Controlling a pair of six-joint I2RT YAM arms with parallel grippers.
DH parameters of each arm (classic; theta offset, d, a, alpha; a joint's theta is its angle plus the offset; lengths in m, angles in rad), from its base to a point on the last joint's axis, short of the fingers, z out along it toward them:
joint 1: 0 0.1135 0.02 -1.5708
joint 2: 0 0 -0.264 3.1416
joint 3: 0.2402 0 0.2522 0
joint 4: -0.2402 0 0.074 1.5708
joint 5: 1.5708 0 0 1.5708
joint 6: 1.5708 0.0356 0 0
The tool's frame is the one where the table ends.
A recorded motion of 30 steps. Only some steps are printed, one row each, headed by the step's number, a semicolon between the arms.
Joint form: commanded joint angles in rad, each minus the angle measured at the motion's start. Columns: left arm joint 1, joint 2, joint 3, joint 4, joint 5, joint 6; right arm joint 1, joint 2, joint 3, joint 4, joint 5, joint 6.
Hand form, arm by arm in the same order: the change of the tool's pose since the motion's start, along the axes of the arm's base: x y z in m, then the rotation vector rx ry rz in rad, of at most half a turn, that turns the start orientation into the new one. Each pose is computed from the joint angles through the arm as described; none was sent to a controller.
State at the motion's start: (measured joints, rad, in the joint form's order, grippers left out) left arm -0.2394 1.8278 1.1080 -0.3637 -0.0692 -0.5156; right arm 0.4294 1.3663 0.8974 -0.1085 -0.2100 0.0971
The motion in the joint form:
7: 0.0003 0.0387 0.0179 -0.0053 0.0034 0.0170; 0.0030 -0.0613 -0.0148 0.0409 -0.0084 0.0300
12: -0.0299 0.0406 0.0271 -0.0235 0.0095 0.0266; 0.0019 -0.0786 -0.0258 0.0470 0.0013 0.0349
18: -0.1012 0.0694 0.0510 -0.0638 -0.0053 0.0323; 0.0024 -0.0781 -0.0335 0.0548 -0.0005 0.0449
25: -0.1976 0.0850 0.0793 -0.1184 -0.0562 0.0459; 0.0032 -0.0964 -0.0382 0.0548 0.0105 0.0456
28: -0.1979 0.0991 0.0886 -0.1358 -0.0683 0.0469; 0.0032 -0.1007 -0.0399 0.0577 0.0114 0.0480
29: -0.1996 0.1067 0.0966 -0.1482 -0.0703 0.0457; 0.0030 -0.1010 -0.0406 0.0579 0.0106 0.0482
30: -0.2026 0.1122 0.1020 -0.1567 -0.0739 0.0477; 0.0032 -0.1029 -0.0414 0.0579 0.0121 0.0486
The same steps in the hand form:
7: 0.0047 -0.0012 -0.0087 0.0110 0.0254 -0.0163; -0.0083 -0.0025 0.0159 0.0607 -0.0613 -0.0047
12: 0.0022 -0.0122 -0.0078 0.0131 0.0366 -0.0579; -0.0111 -0.0045 0.0174 0.0648 -0.0721 -0.0164
18: -0.0033 -0.0374 -0.0132 0.0421 0.0757 -0.1279; -0.0115 -0.0045 0.0154 0.0723 -0.0659 -0.0193
25: -0.0149 -0.0693 -0.0133 0.1090 0.0982 -0.2157; -0.0144 -0.0060 0.0187 0.0738 -0.0802 -0.0281
28: -0.0142 -0.0693 -0.0164 0.1271 0.1157 -0.2127; -0.0150 -0.0063 0.0195 0.0774 -0.0841 -0.0300
29: -0.0138 -0.0701 -0.0175 0.1324 0.1264 -0.2129; -0.0151 -0.0064 0.0194 0.0778 -0.0836 -0.0296
30: -0.0138 -0.0712 -0.0183 0.1394 0.1333 -0.2166; -0.0154 -0.0065 0.0196 0.0779 -0.0847 -0.0309

